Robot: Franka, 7 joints.
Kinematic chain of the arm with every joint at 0, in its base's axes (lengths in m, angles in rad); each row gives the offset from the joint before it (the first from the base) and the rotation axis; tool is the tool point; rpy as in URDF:
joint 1: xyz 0 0 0.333 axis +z
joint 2: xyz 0 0 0 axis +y
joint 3: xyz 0 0 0.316 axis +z
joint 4: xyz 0.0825 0 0 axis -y
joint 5: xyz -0.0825 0 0.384 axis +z
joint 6: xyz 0 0 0 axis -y
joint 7: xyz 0.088 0 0 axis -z
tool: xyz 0 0 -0.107 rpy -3.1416 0 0
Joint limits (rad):
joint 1: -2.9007..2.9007
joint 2: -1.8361..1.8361
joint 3: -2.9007..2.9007
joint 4: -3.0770..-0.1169
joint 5: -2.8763..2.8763
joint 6: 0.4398..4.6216
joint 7: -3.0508..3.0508
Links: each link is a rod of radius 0.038 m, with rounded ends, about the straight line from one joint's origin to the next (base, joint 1, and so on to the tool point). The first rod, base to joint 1, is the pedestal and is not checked.
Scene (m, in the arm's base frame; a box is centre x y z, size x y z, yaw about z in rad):
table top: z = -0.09
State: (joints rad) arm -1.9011 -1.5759 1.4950 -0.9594 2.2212 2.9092 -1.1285
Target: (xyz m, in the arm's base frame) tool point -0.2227 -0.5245 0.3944
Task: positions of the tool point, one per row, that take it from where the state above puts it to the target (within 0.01 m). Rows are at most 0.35 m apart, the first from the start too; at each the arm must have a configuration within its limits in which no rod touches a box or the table.
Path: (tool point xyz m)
1: 0.6683 0.2429 0.6442
2: 0.5832 -0.0246 0.7968
3: 0.4056 -0.2828 0.8418
4: 0.1737 -0.4725 0.7727
5: -0.0552 -0.5554 0.6095
6: -0.2227 -0.5245 0.3944

